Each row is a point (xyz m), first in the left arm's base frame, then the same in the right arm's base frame.
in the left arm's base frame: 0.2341 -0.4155 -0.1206
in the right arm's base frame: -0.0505 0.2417 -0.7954
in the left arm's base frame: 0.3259 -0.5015 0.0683
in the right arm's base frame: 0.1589 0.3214 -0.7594
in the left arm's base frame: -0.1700 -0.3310 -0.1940
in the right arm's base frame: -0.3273 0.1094 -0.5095
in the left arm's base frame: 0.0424 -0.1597 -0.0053
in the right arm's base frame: -0.2414 0.4220 -0.5796
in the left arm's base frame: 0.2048 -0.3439 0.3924
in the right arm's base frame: 0.1882 0.5760 -0.4785
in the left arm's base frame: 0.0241 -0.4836 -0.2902
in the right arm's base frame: -0.1948 0.0161 -0.7192
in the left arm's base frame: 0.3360 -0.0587 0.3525
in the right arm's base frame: 0.0271 0.8106 -0.6169
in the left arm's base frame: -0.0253 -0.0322 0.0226
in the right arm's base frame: -0.3417 0.5055 -0.5119
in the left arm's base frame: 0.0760 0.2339 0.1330
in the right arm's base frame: -0.4148 0.8008 -0.5389
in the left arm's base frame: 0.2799 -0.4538 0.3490
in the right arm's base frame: 0.2706 0.4993 -0.5618
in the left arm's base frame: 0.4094 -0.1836 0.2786
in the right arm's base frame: 0.1011 0.7049 -0.7159
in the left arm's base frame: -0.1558 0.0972 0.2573
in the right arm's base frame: -0.3495 0.6849 -0.2740
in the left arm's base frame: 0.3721 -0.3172 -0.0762
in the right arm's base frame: -0.0316 0.3907 -0.8855
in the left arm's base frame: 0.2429 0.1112 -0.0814
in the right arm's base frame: -0.3837 0.6516 -0.7951
